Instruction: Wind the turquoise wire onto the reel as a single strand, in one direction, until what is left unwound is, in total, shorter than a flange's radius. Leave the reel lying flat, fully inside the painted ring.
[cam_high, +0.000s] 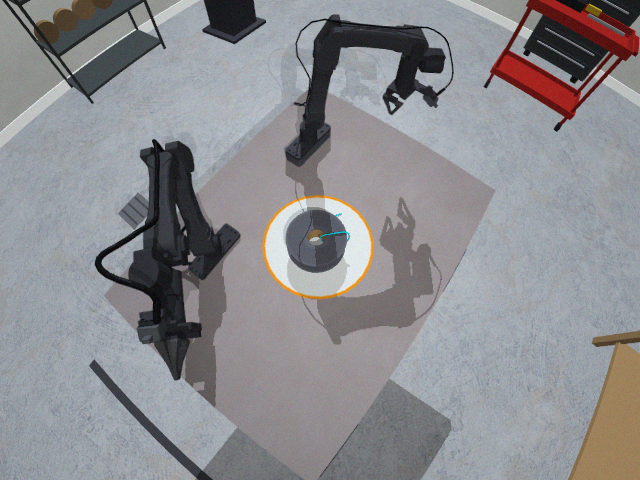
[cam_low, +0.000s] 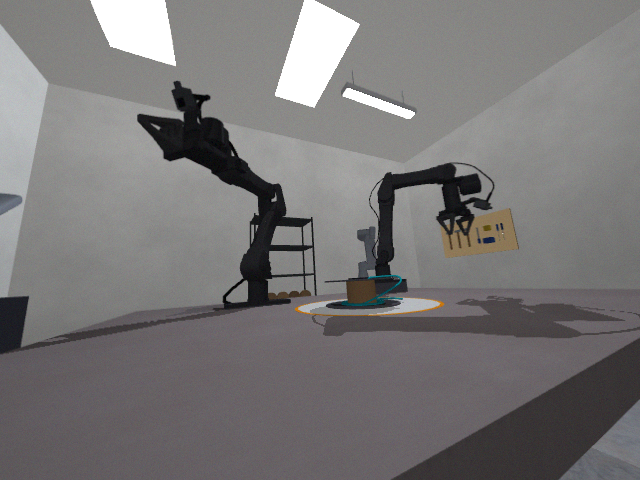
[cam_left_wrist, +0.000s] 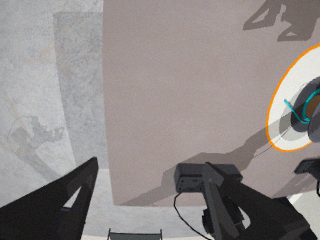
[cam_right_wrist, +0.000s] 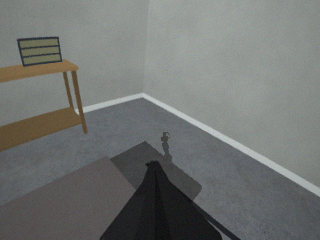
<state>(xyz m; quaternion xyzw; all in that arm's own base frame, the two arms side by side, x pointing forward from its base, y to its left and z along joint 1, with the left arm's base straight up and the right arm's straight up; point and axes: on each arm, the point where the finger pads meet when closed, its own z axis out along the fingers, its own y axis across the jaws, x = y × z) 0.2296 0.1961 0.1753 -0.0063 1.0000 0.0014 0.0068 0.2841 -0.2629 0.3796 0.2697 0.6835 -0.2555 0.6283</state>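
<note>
Now: the reel 480 mm to the left of my right hand, 350 mm below it and 20 mm behind it. The rest, counted from my right hand: orange painted ring (490 mm to the left, 380 mm below, 20 mm behind).
</note>
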